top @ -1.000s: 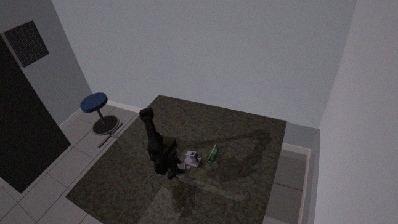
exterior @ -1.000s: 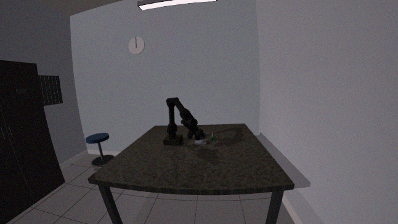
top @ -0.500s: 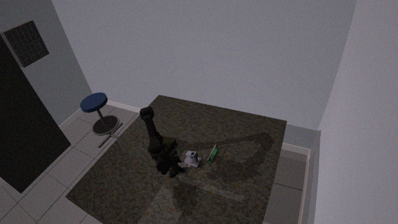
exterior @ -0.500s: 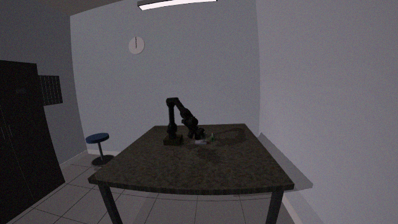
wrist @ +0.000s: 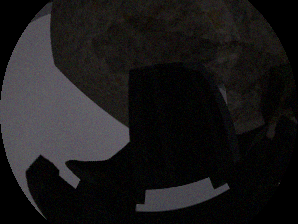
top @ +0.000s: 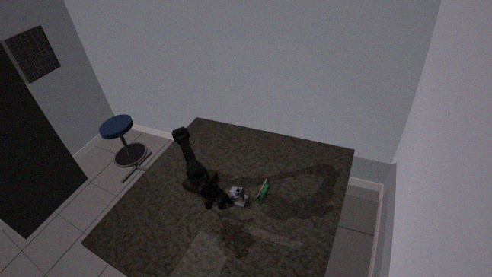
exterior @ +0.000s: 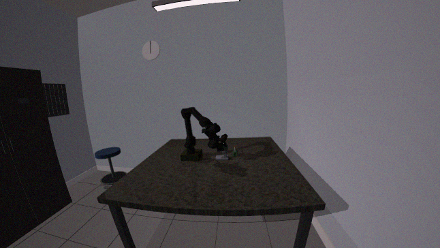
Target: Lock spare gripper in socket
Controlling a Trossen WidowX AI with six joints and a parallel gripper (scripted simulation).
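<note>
Now: the grey mount 1 cm behind my gripper tip, 11 cm to the left of it and 9 cm below it. Round my gripper tip: spare gripper (1 cm behind, 1 cm above); green bracket (10 cm ahead, 21 cm to the left, 12 cm below).
</note>
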